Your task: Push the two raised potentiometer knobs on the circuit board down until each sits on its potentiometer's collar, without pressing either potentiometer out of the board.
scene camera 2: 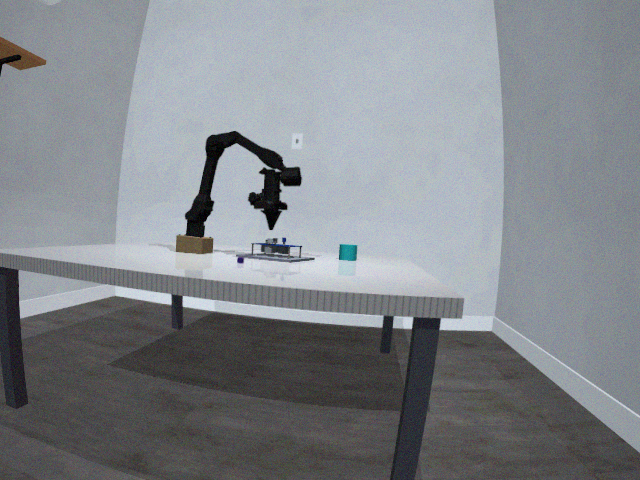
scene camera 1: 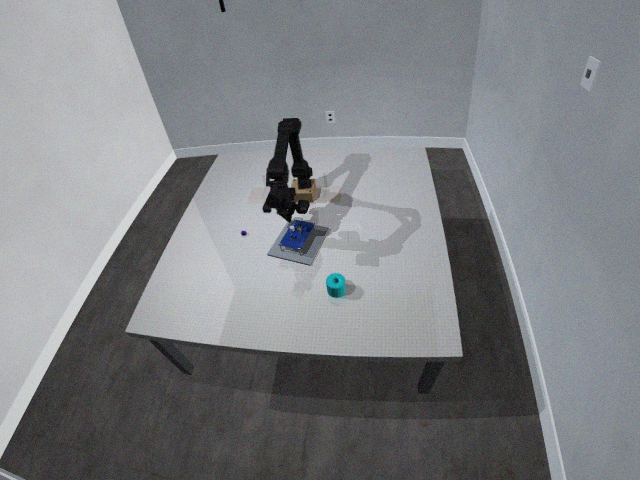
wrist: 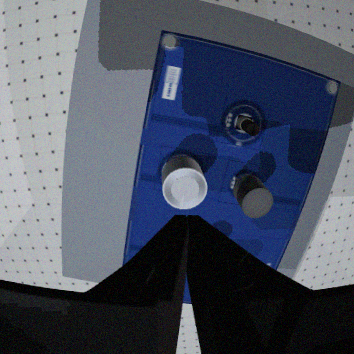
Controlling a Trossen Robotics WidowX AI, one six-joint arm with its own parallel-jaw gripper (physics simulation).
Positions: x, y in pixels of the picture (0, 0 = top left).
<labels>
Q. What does the gripper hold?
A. Nothing.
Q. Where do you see a grey knob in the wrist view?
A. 255, 200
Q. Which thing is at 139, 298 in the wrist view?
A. The gripper.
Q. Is the gripper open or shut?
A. Shut.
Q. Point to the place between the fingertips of the gripper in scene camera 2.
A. At 271, 230
</labels>
